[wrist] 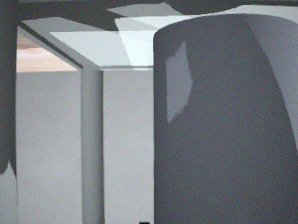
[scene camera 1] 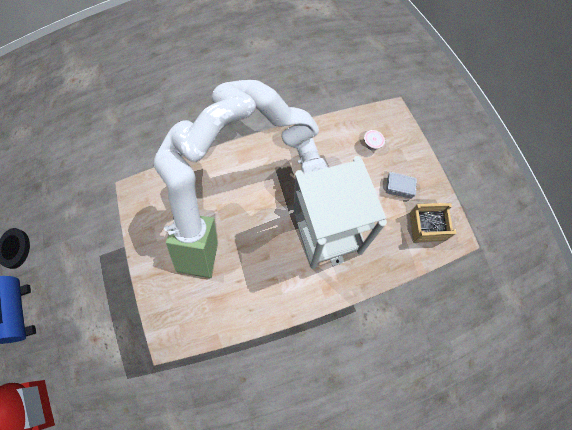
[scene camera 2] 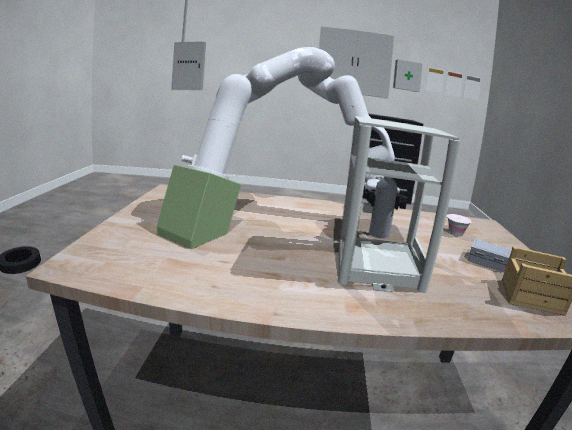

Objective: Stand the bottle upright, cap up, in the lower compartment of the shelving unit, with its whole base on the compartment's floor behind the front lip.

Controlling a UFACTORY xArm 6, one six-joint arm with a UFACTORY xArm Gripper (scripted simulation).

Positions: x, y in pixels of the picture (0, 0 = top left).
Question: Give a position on a grey bottle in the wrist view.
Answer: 217, 80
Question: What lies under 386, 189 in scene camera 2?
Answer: A grey bottle.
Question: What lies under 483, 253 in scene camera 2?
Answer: A grey box.
